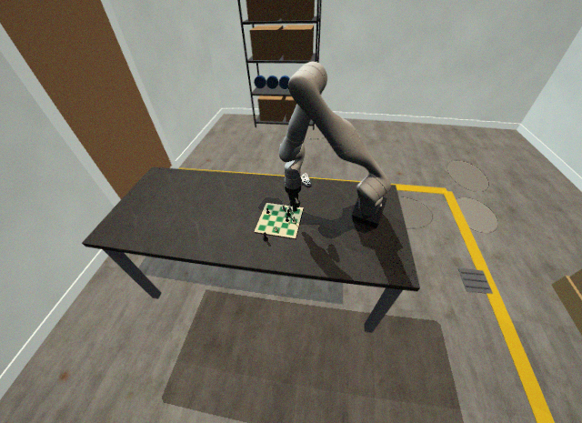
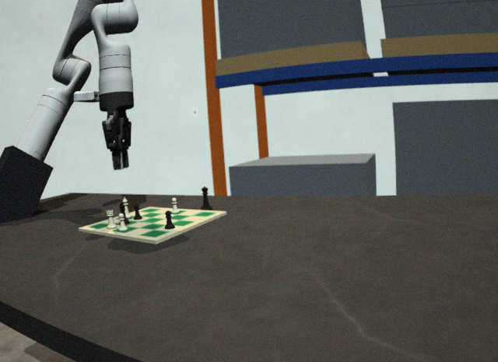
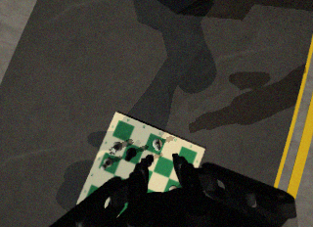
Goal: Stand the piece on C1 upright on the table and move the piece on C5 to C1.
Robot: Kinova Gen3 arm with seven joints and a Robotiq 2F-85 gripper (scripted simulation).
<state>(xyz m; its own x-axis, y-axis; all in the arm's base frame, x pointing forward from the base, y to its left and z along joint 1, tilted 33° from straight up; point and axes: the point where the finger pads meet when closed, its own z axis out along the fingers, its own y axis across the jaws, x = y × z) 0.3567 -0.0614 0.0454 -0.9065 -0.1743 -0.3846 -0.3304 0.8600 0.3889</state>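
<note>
Now: the white bishop 10 cm below my hand. Round my hand: green-and-cream chessboard 8 cm ahead, 2 cm to the right, 13 cm below; then white rook 3 cm ahead, 9 cm to the right, 11 cm below; then tall black piece 14 cm ahead, 11 cm to the left, 10 cm below.
</note>
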